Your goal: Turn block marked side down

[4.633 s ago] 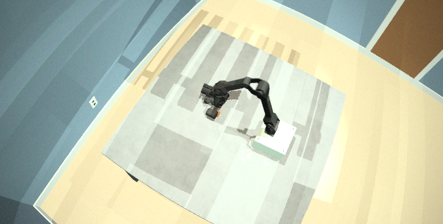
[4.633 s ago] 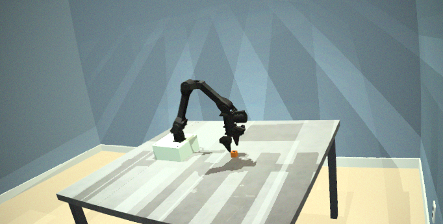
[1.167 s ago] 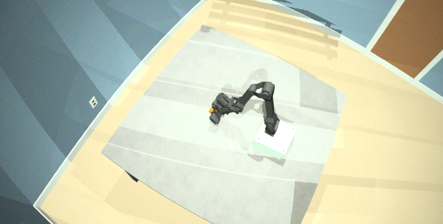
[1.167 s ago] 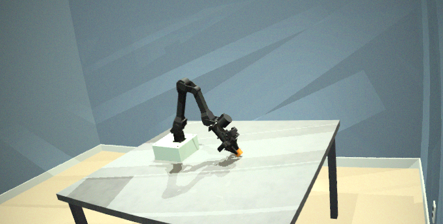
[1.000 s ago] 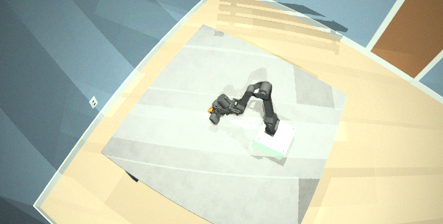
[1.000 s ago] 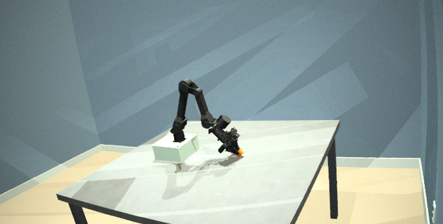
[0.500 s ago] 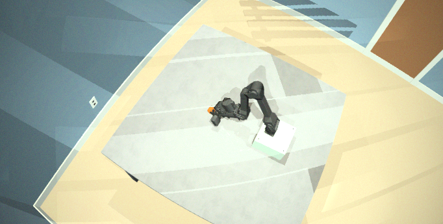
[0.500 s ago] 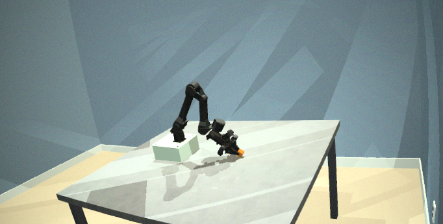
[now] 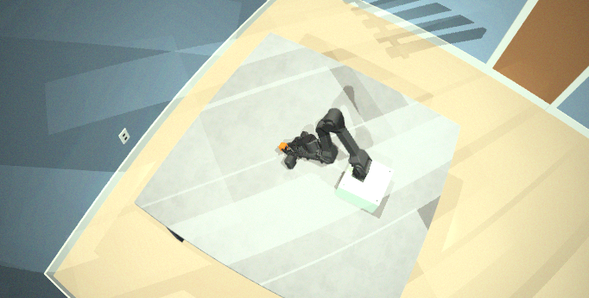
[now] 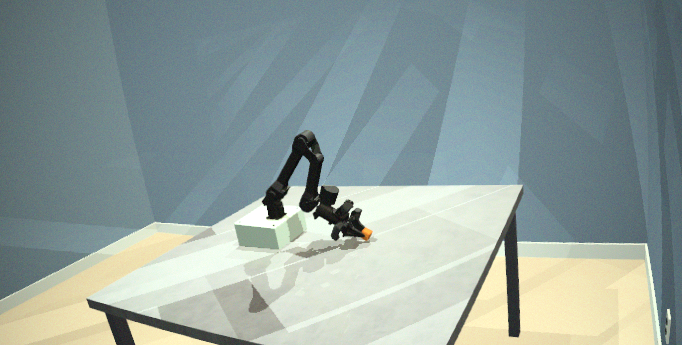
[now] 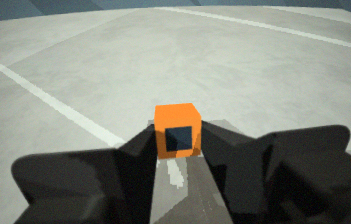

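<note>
Right now my gripper tip is 10 mm past the orange block.
</note>
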